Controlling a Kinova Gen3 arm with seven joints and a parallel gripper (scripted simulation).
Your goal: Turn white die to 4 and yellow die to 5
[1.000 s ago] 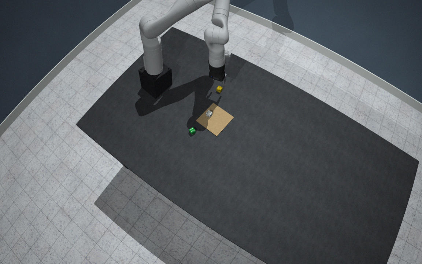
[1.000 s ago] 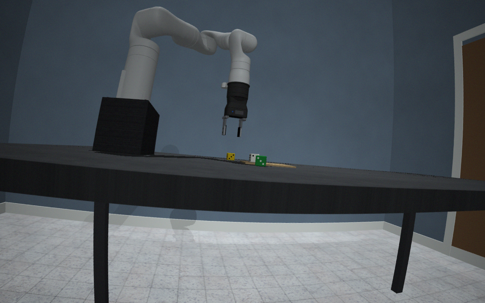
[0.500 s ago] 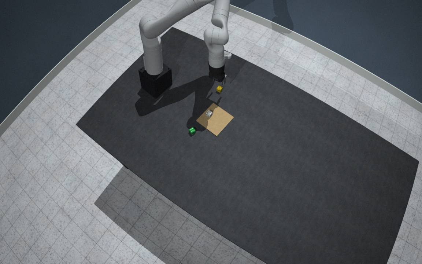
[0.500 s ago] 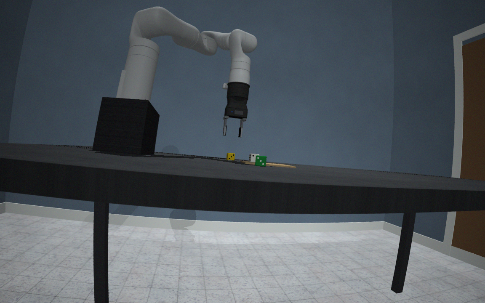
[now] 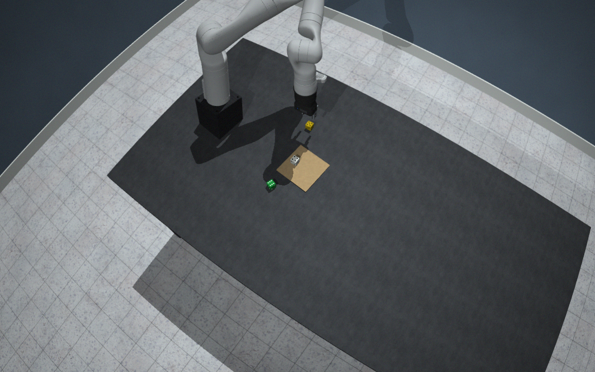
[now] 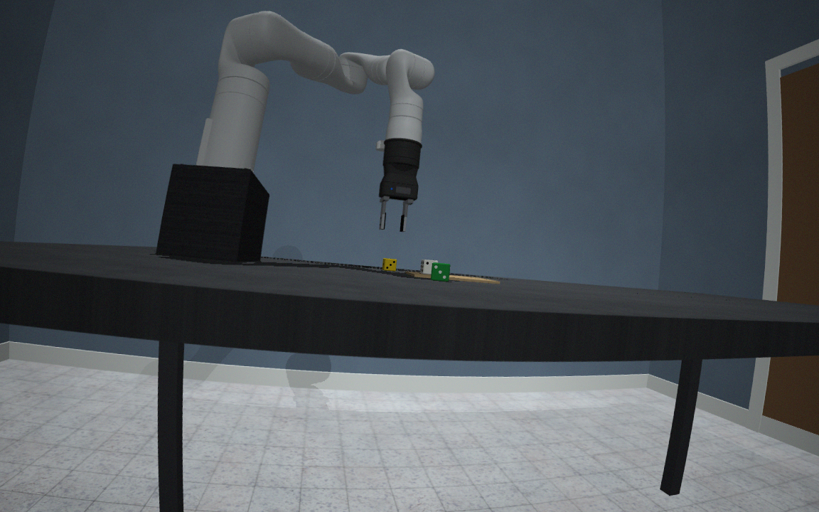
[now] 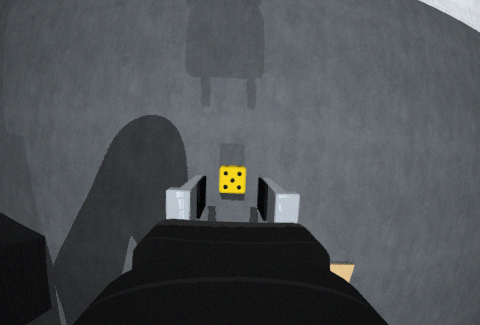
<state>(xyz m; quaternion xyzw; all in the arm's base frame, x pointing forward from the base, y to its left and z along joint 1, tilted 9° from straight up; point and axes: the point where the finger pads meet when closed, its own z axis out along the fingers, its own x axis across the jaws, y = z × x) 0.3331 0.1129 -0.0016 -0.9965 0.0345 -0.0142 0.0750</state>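
The yellow die is 9 cm below my hand. Also, from my hand: green die: 29 cm to the right, 9 cm below; white die: 17 cm to the right, 9 cm below, 3 cm ahead; tan mat: 17 cm to the right, 10 cm below, 6 cm ahead.
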